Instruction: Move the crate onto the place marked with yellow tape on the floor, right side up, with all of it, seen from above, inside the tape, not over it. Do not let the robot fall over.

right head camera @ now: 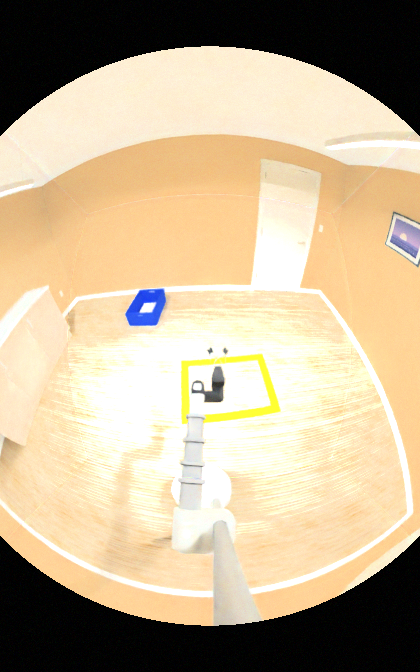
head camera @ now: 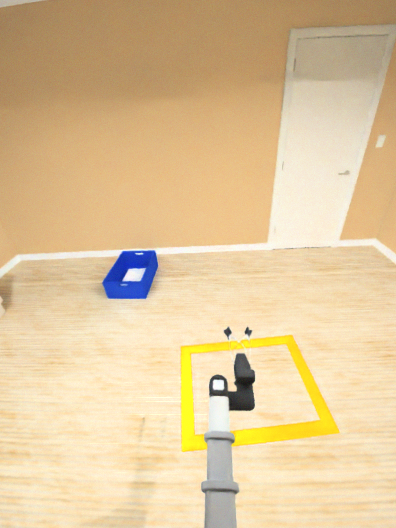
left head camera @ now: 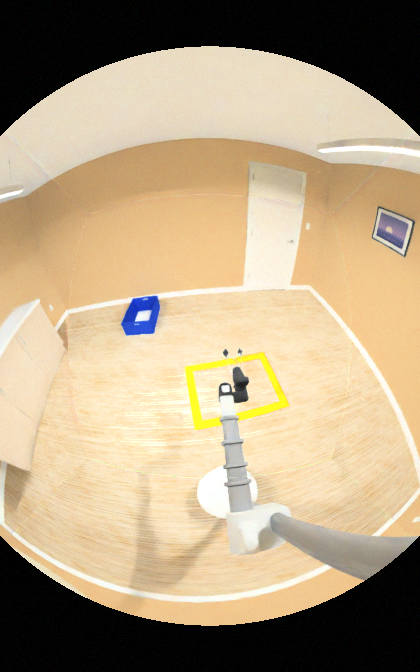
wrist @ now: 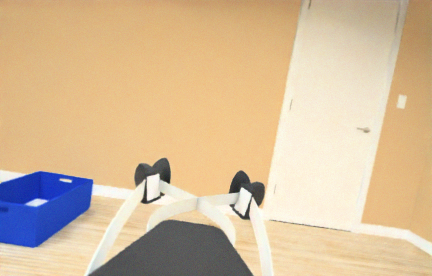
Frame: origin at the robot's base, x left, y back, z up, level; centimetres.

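Seen in the pictures: gripper, fingertip midpoint: (head camera: 237, 327) (wrist: 200, 179).
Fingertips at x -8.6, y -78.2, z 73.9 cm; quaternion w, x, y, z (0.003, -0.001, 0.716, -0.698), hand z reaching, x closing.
Note:
Pixels of each thing's top centre, then the offset from my fingertips to it. "*": a spot on its surface instead.
- blue crate, middle of its top: (wrist: 39, 186) (head camera: 131, 264) dx +99.9, dy -132.6, dz -54.6 cm
- yellow tape square, surface spot: (head camera: 187, 395) * dx +29.3, dy -8.3, dz -76.5 cm
The blue crate (head camera: 127, 289) (left head camera: 139, 327) (right head camera: 143, 319) (wrist: 50, 217) stands upright on the floor near the back wall, left of the door, with a white sheet on its inner bottom. It is apart from the yellow tape square (head camera: 187, 395) (left head camera: 193, 400) (right head camera: 185, 390), which lies nearer, to the right. My gripper (head camera: 238, 332) (left head camera: 233, 353) (right head camera: 218, 351) (wrist: 200, 179) is open with nothing between its fingertips. In the head views it shows over the tape's far side, on the extended arm, which hides part of the near tape. The crate is to the gripper's left and farther off; its left end is cut off in the wrist view.
A white door (head camera: 330, 140) (left head camera: 274, 230) (right head camera: 285, 230) (wrist: 335, 120) is in the back wall (head camera: 150, 125). A pale cabinet (left head camera: 25, 395) (right head camera: 30, 370) stands along the left wall. My white round base (left head camera: 210, 492) (right head camera: 222, 487) is on the near side of the tape.

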